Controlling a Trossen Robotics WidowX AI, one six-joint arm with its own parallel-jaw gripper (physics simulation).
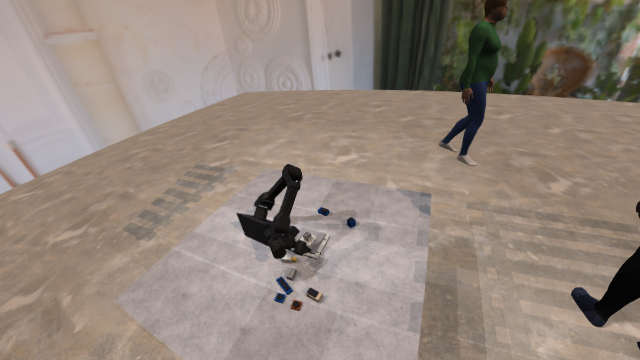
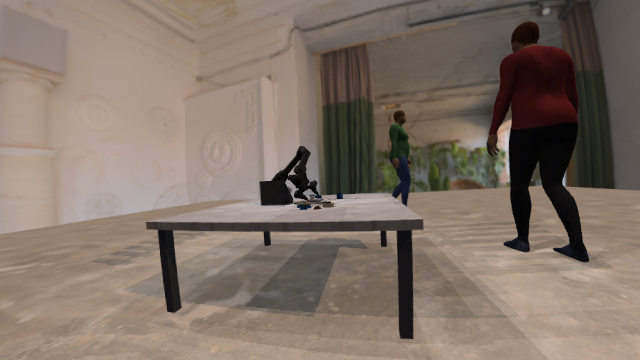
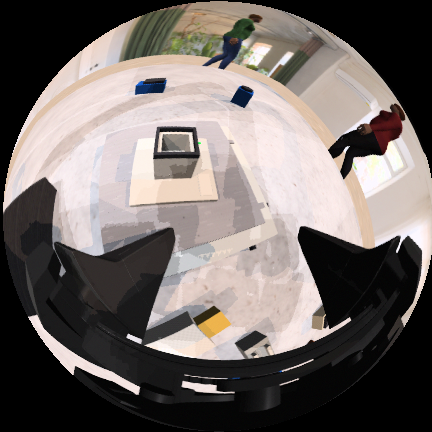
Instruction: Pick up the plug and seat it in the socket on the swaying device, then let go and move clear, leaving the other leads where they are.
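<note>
The swaying device shows as a grey platform [image 3: 227, 200] [image 1: 322, 245] bearing a cream plate [image 3: 150, 194]. A box-shaped socket [image 3: 175, 167] [image 1: 307, 236] with a black rim and an open, hollow top stands on the plate. My gripper [image 3: 238, 233] [image 1: 307, 248] is open and empty, over the device's near edge, with the socket beyond the fingertips. A white and grey connector with a yellow end [image 3: 214, 324] [image 1: 293, 259] lies on the table beside the device. A grey block with metal prongs [image 3: 254, 342] [image 1: 291, 273] lies farther along. I cannot tell which is the plug.
A beige block with a dark top [image 1: 314, 295] [image 3: 318, 318], a long blue piece [image 1: 284, 285], a small blue piece [image 1: 279, 298] and an orange piece [image 1: 296, 305] lie on the table. Two blue blocks [image 1: 323, 211] [image 1: 351, 222] stand beyond the device. Two people are near the table.
</note>
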